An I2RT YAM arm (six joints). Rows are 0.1 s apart.
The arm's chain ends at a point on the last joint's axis. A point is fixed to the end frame.
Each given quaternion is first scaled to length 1.
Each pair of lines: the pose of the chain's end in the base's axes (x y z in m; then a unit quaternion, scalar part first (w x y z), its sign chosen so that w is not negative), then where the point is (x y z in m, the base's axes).
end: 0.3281 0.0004 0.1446 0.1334 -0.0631 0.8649 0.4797
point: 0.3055 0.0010 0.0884
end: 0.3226 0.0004 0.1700 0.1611 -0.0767 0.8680 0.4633
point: 0.3035 -0.0006 0.1125
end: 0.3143 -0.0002 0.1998 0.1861 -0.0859 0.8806 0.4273
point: 0.2983 -0.0051 0.1416
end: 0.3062 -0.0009 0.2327 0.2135 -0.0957 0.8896 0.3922
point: 0.2935 -0.0095 0.1741
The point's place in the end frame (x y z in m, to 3 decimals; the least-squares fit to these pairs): 0.038 -0.040 0.025
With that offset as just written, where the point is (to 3 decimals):
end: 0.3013 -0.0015 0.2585 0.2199 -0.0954 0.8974 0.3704
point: 0.289 -0.012 0.200
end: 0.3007 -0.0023 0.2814 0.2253 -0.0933 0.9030 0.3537
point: 0.289 -0.015 0.223
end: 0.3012 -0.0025 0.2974 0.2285 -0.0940 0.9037 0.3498
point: 0.290 -0.016 0.239
